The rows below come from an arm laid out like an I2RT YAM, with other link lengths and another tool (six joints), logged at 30 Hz.
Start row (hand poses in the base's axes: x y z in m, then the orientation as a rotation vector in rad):
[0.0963 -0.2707 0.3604 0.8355 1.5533 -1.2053]
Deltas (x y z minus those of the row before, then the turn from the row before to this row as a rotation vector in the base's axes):
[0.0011 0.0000 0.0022 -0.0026 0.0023 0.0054]
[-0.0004 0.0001 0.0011 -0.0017 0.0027 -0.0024]
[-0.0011 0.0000 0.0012 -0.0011 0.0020 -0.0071]
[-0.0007 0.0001 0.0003 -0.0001 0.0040 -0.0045]
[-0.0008 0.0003 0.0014 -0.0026 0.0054 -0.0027]
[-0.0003 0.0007 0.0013 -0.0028 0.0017 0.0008]
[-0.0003 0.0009 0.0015 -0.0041 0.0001 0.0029]
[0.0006 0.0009 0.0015 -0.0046 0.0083 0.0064]
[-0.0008 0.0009 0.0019 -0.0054 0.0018 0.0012]
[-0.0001 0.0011 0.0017 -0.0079 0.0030 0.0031]
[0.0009 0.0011 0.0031 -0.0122 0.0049 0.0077]
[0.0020 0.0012 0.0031 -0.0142 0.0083 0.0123]
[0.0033 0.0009 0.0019 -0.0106 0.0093 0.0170]
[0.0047 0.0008 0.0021 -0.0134 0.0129 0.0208]
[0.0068 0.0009 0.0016 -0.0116 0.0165 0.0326]
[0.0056 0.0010 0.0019 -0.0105 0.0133 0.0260]
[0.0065 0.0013 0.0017 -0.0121 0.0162 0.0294]
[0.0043 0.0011 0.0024 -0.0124 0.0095 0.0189]
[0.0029 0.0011 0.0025 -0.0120 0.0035 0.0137]
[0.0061 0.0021 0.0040 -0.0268 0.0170 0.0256]
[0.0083 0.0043 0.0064 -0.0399 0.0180 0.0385]
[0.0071 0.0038 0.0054 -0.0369 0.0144 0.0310]
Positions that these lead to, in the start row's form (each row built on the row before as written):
[0.0974 -0.2707 0.3626 0.8280 1.5546 -1.2045]
[0.0970 -0.2706 0.3637 0.8277 1.5550 -1.2090]
[0.0959 -0.2706 0.3649 0.8322 1.5541 -1.2160]
[0.0952 -0.2705 0.3652 0.8341 1.5561 -1.2217]
[0.0944 -0.2702 0.3666 0.8321 1.5579 -1.2286]
[0.0941 -0.2695 0.3679 0.8288 1.5574 -1.2309]
[0.0938 -0.2686 0.3694 0.8236 1.5552 -1.2317]
[0.0944 -0.2677 0.3709 0.8109 1.5600 -1.2351]
[0.0936 -0.2668 0.3728 0.8055 1.5578 -1.2390]
[0.0935 -0.2657 0.3745 0.7962 1.5551 -1.2439]
[0.0944 -0.2646 0.3776 0.7792 1.5518 -1.2495]
[0.0964 -0.2634 0.3807 0.7552 1.5506 -1.2550]
[0.0997 -0.2625 0.3826 0.7289 1.5537 -1.2550]
[0.1044 -0.2617 0.3847 0.6957 1.5582 -1.2559]
[0.1112 -0.2608 0.3863 0.6516 1.5685 -1.2485]
[0.1168 -0.2598 0.3882 0.6155 1.5756 -1.2433]
[0.1233 -0.2585 0.3899 0.5739 1.5841 -1.2379]
[0.1276 -0.2574 0.3923 0.5447 1.5853 -1.2372]
[0.1305 -0.2563 0.3948 0.5235 1.5811 -1.2373]
[0.1366 -0.2542 0.3988 0.4754 1.5787 -1.2449]
[0.1449 -0.2499 0.4052 0.4077 1.5682 -1.2522]
[0.1520 -0.2461 0.4106 0.3503 1.5556 -1.2609]

